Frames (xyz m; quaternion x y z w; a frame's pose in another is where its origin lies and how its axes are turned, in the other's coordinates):
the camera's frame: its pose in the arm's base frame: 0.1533 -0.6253 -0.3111 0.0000 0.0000 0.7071 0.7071
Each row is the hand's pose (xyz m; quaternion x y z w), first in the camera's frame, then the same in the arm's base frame.
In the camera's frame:
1: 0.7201 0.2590 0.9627 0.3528 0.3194 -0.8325 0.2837
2: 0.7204 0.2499 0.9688 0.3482 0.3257 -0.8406 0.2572
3: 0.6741 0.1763 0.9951 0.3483 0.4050 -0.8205 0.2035
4: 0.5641 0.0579 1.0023 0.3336 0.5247 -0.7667 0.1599
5: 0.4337 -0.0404 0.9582 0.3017 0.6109 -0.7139 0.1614
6: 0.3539 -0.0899 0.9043 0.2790 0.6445 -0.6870 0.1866
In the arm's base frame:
1: -0.1057 0.0948 0.6516 0.0236 0.4753 -0.3881 0.7893
2: -0.0966 0.0951 0.6577 0.0159 0.4765 -0.4125 0.7762
3: -0.0230 0.0488 0.6840 -0.0401 0.5327 -0.4363 0.7241
4: 0.0954 -0.0612 0.6912 -0.1351 0.6069 -0.4291 0.6552
5: 0.1937 -0.1916 0.6471 -0.2186 0.6453 -0.3907 0.6190
6: 0.2432 -0.2714 0.5932 -0.2584 0.6530 -0.3538 0.6177

